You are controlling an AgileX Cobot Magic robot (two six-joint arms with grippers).
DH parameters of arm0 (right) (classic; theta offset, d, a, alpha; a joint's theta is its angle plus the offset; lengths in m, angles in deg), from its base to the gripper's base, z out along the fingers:
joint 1: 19.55 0.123 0 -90
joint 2: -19.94 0 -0.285 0
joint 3: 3.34 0 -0.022 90
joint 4: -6.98 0.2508 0 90
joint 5: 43.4 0 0.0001 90
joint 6: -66.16 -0.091 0 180
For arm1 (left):
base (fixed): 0 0 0 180
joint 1: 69.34 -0.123 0 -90
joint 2: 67.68 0 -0.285 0
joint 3: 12.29 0 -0.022 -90
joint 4: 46.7 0.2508 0 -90
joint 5: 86.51 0 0.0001 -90
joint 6: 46.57 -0.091 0 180
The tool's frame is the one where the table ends.
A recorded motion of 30 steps. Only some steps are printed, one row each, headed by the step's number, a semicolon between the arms.
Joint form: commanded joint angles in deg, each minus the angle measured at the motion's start. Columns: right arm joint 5, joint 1, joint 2, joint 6, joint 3, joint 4; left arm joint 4, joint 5, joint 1, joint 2, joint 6, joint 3.
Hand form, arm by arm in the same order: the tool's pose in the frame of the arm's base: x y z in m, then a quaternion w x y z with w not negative. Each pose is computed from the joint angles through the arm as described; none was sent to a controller.
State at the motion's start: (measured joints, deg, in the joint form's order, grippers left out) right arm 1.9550 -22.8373 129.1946 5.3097 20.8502 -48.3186; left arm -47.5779 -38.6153 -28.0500 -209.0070 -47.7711 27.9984
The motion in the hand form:
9: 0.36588 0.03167 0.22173 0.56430 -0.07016 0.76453 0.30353; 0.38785 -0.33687 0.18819 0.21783 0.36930 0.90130 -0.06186
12: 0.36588 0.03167 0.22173 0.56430 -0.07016 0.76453 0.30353; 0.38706 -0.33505 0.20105 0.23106 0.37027 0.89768 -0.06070
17: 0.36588 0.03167 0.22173 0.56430 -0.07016 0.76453 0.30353; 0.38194 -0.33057 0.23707 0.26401 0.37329 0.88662 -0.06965
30: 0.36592 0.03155 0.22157 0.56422 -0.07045 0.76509 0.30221; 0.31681 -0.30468 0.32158 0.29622 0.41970 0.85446 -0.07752
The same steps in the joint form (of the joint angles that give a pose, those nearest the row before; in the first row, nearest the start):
9: 0.39 -0.19 -0.24 -0.22 -0.38 -0.46; 2.60 4.19 -0.07 -0.39 -1.40 -0.35
12: 0.39 -0.19 -0.24 -0.22 -0.38 -0.46; 3.28 4.20 -0.07 1.04 -1.40 -0.35
17: 0.39 -0.19 -0.24 -0.22 -0.38 -0.46; 3.28 4.20 -0.07 5.10 -2.31 -0.35
30: 0.26 -0.19 -0.24 -0.12 -0.38 -0.46; 3.37 6.53 3.01 22.86 -6.02 -11.81

